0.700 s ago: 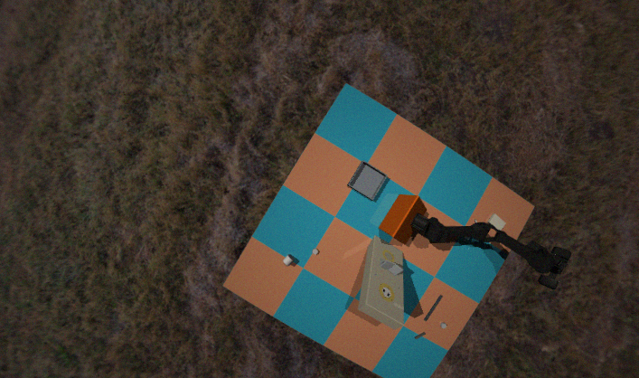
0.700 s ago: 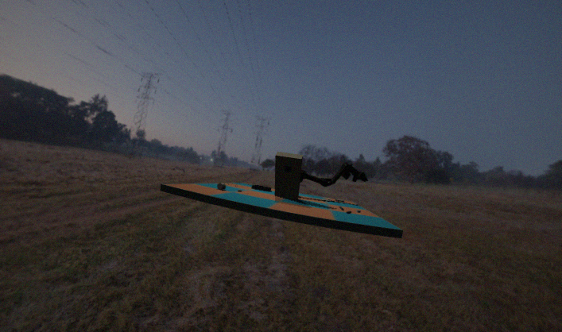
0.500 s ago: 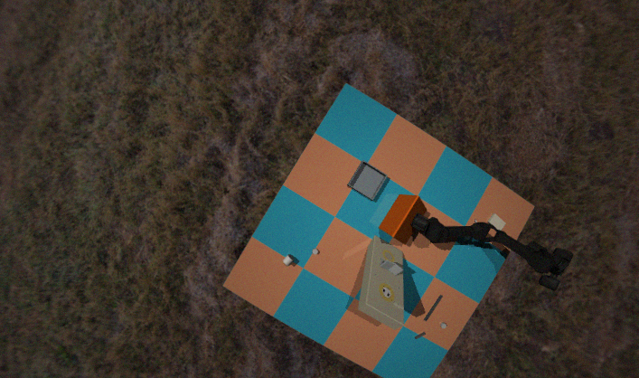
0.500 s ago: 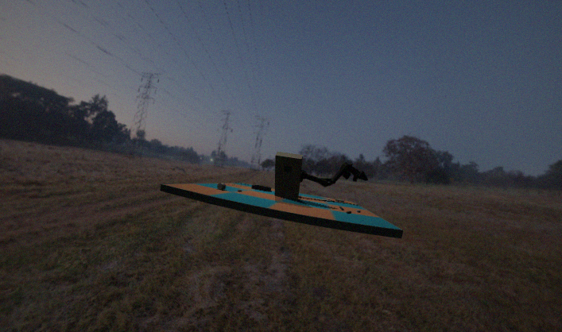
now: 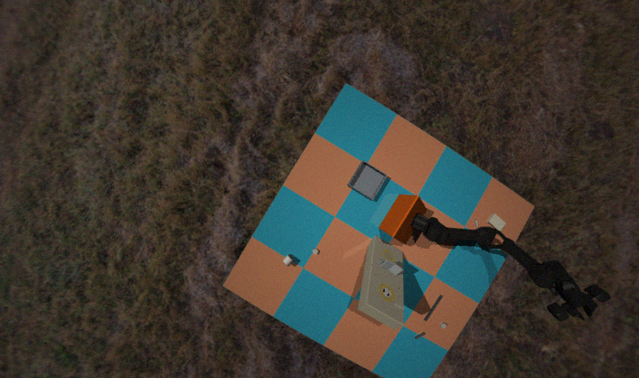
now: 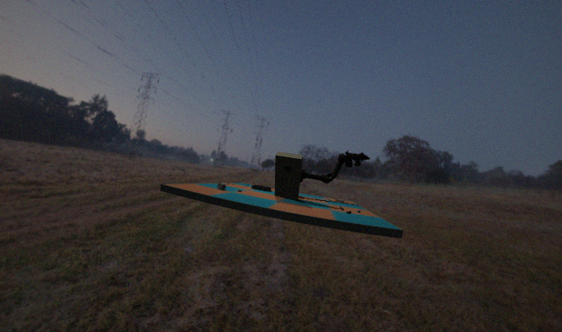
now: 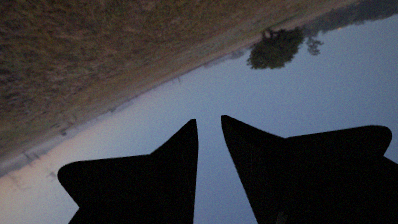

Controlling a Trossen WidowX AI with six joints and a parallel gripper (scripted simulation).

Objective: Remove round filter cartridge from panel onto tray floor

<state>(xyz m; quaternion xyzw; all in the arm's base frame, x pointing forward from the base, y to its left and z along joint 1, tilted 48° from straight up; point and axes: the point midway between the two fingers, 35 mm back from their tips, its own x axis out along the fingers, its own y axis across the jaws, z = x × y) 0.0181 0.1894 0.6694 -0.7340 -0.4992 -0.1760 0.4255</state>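
Right now the round filter cartridge is 690 mm to the right of my gripper tip, 280 mm ahead of it and 190 mm below it. Round my gripper tip: short dark piece (490 mm ahead, 430 mm below, 270 mm to the right); then cream block (420 mm below, 260 mm behind, 150 mm to the right); then service panel (680 mm to the right, 270 mm below, 230 mm ahead).
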